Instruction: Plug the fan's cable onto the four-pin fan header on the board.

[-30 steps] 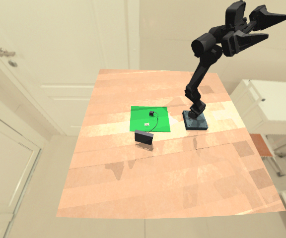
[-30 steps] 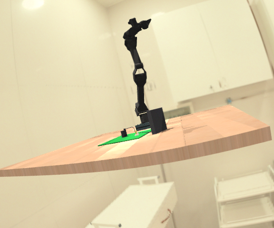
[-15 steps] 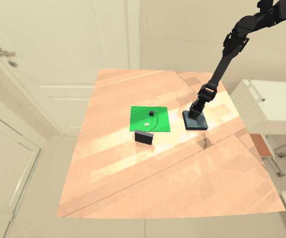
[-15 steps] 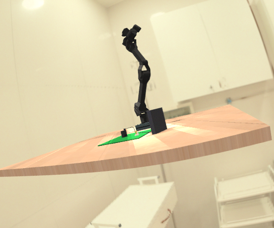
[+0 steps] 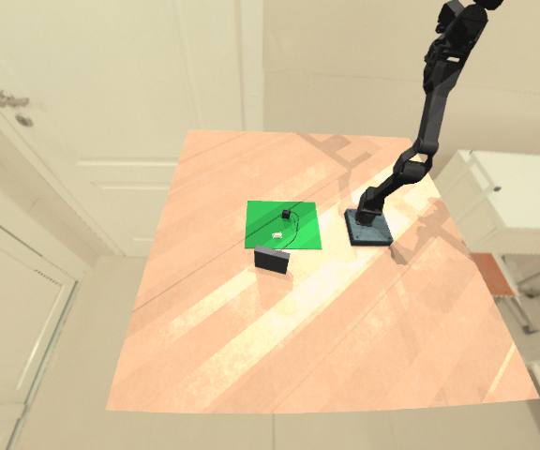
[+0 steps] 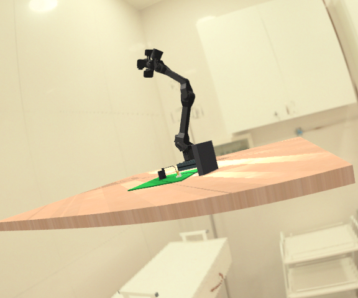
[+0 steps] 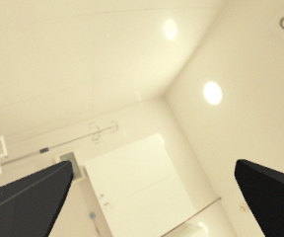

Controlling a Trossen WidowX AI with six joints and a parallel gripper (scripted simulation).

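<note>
Right now my gripper tip is 460 mm short of the black fan plug, 230 mm to the right of it and 710 mm above it. Round my gripper tip: black fan box (480 mm ahead, 460 mm to the left, 670 mm below); then green board (470 mm ahead, 270 mm to the left, 740 mm below); then white four-pin fan header (480 mm ahead, 330 mm to the left, 730 mm below).
</note>
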